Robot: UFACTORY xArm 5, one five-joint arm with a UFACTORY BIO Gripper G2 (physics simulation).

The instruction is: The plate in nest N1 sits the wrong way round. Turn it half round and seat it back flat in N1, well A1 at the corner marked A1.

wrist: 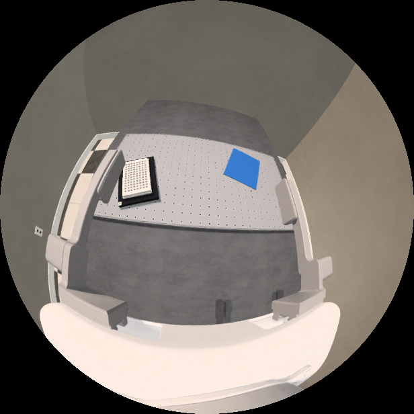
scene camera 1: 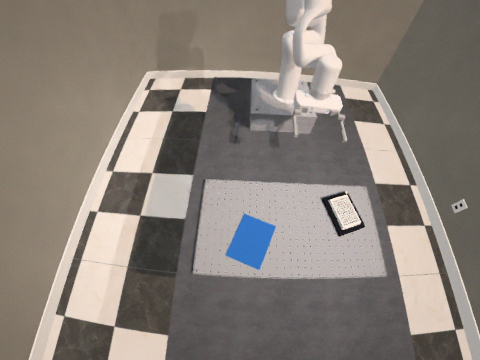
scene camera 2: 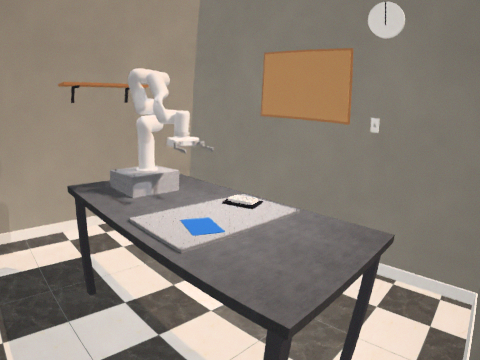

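Observation:
The white plate [scene camera 1: 345,212] [scene camera 2: 243,199] [wrist: 137,177] with its grid of wells lies in the black nest [scene camera 1: 352,231] [scene camera 2: 255,204] [wrist: 155,186] and looks flat. A small white mark shows at one corner of the nest; its lettering and the position of well A1 are too small to read. My gripper [scene camera 1: 320,138] [scene camera 2: 199,150] [wrist: 199,190] is wide open and empty. It hangs high above the table, near the robot's base and well short of the nest. In the wrist view one finger covers a bit of the nest's left edge.
The nest stands on a light grey perforated board [scene camera 1: 300,210] [scene camera 2: 160,220] [wrist: 190,200]. A flat blue rectangle [scene camera 1: 251,241] [scene camera 2: 202,226] [wrist: 243,169] lies on the same board, apart from the nest. The robot's grey base block [scene camera 1: 260,121] [scene camera 2: 155,184] stands on the dark table [scene camera 1: 290,320] [scene camera 2: 300,270] [wrist: 190,265].

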